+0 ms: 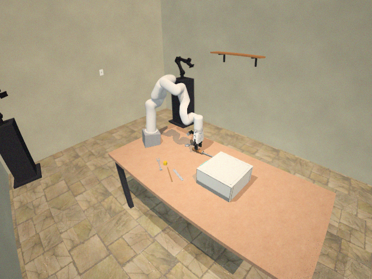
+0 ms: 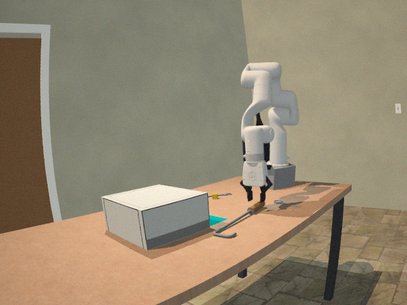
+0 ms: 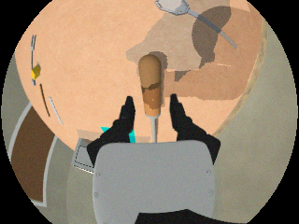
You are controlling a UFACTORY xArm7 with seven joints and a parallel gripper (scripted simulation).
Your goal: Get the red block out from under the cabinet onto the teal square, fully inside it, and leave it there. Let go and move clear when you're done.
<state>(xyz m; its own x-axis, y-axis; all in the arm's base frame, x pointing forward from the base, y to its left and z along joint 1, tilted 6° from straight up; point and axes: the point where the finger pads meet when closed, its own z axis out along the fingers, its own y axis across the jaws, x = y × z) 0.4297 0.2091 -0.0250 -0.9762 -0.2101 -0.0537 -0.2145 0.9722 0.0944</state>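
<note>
Right now my hand is 5 cm past the yellow cube, 32 cm to the left of it and 5 cm above it. The rest, counted from my hand: teal square 20 cm ahead, 7 cm to the right, 6 cm below; spoon 15 cm behind, 3 cm to the left, 6 cm below; long tool 12 cm ahead, 6 cm to the left, 5 cm below.
</note>
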